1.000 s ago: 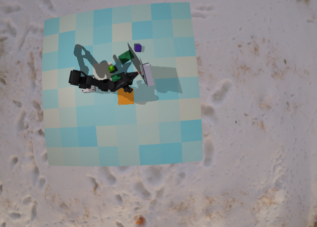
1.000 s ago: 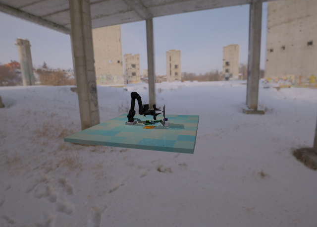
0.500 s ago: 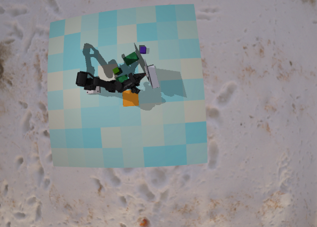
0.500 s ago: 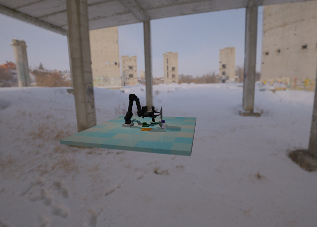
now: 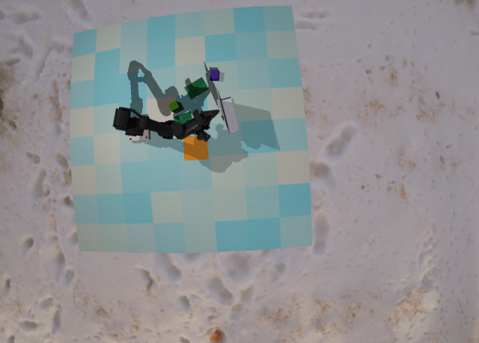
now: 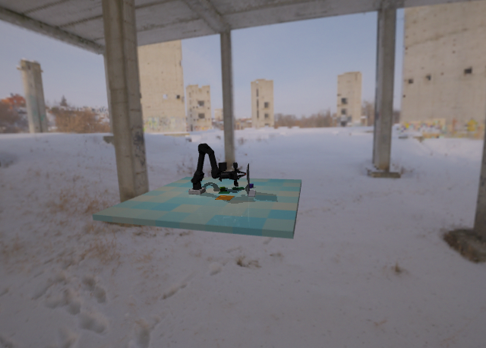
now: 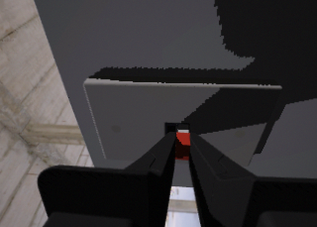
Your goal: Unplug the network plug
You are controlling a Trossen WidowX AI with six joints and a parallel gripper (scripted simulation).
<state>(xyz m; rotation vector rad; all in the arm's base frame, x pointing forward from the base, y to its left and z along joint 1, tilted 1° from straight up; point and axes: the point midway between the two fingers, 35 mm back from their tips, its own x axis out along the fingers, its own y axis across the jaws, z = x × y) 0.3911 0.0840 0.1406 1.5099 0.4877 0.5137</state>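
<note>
Right now my gripper tip is 17 cm above the orange marked square, 16 cm to the left of it and 11 cm past it. The rest, counted from my gripper tip: network plug (right at my gripper tip); then upright panel (6 cm below, 2 cm ahead, 1 cm to the left).
</note>
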